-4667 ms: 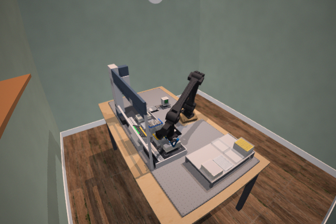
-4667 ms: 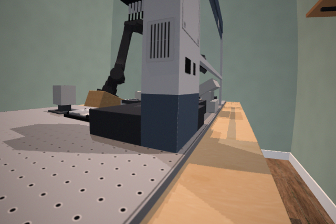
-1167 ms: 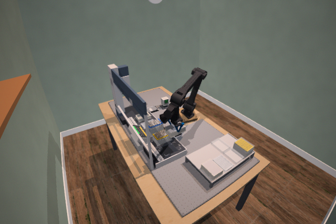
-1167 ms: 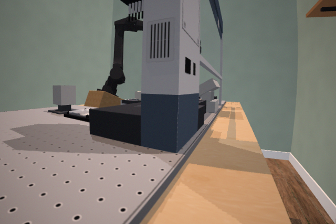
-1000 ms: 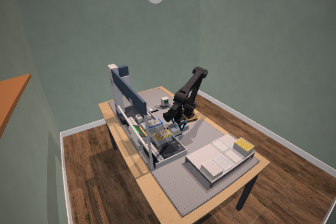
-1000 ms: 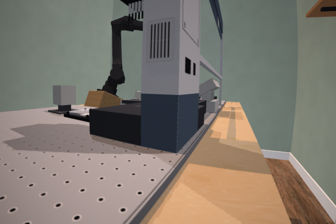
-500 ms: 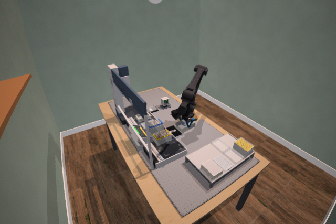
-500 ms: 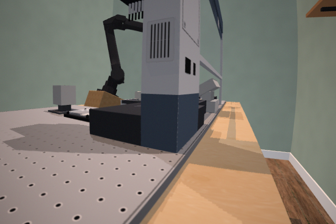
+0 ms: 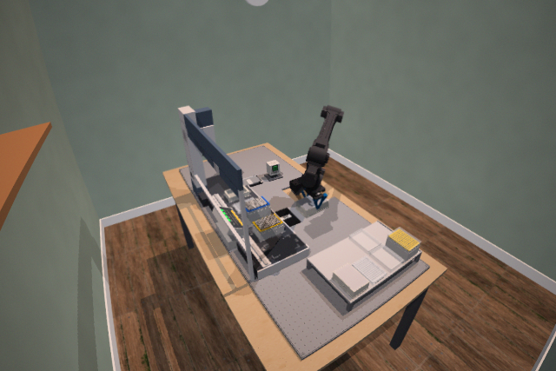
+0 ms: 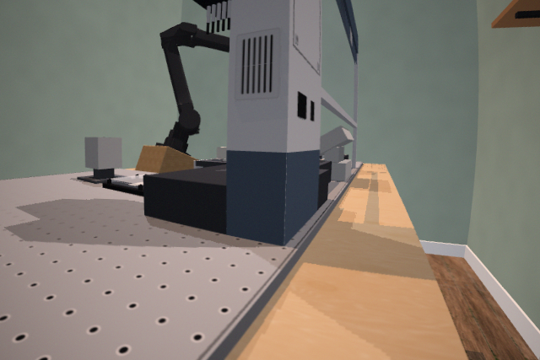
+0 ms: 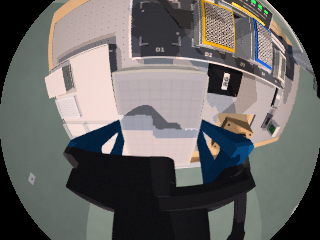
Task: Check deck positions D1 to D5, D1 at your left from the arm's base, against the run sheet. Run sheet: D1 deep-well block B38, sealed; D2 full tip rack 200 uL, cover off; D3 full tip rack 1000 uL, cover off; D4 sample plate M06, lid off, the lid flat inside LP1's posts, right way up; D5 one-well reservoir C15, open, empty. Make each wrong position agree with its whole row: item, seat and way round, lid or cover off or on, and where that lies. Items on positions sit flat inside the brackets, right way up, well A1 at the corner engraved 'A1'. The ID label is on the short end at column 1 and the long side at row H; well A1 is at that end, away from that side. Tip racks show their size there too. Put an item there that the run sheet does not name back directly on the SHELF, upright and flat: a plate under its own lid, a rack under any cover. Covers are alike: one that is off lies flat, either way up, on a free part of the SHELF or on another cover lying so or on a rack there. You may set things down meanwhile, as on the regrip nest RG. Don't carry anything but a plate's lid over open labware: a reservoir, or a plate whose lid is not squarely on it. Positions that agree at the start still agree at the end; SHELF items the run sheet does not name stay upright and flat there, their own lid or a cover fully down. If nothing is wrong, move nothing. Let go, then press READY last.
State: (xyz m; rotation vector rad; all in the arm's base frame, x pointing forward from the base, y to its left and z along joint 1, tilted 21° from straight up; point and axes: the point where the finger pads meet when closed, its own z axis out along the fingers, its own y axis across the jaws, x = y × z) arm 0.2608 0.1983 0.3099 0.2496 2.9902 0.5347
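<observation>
The yellow-framed tip rack lies 15 cm ahead of my hand, 14 cm to the right of it and 14 cm below it. Round my hand: white block: 1 cm below; then gantry beam: 31 cm ahead, 34 cm to the right, 27 cm above; then blue-framed tip rack: 14 cm ahead, 26 cm to the right, 12 cm below.
</observation>
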